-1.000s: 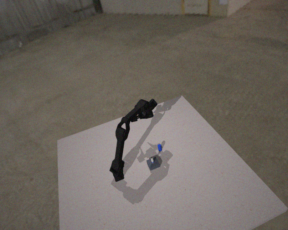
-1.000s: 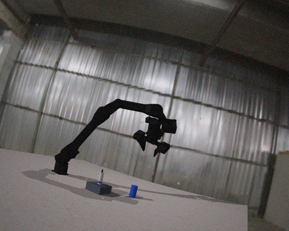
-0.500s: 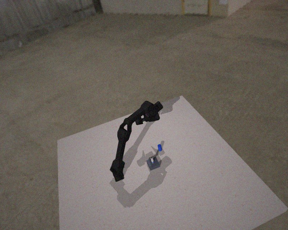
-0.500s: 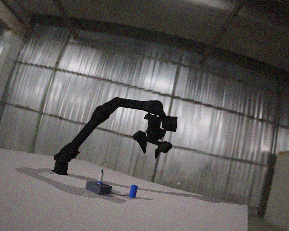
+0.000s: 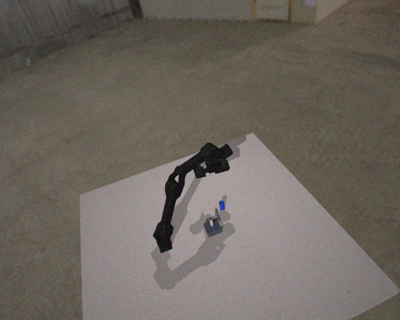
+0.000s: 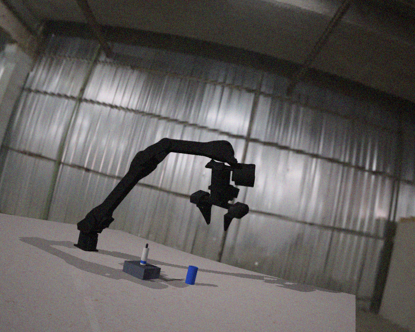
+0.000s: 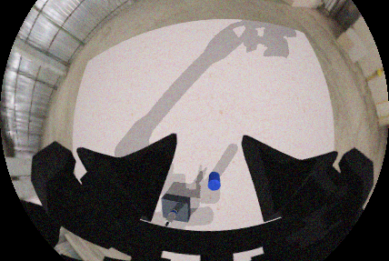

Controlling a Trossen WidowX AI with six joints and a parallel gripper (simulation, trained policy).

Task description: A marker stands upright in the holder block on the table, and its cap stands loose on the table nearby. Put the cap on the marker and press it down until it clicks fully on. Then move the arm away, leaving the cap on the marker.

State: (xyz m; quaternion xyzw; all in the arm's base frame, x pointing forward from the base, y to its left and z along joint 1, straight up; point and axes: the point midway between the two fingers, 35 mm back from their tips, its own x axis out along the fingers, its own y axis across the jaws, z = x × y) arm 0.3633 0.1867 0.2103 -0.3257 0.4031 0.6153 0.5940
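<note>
Now: gripper tip 150 mm above the blue cap, 110 mm to the left of it and 10 mm short of it. Also, from my gripper tip: dark grey holder block (220 mm to the right, 160 mm below, 90 mm behind).
</note>
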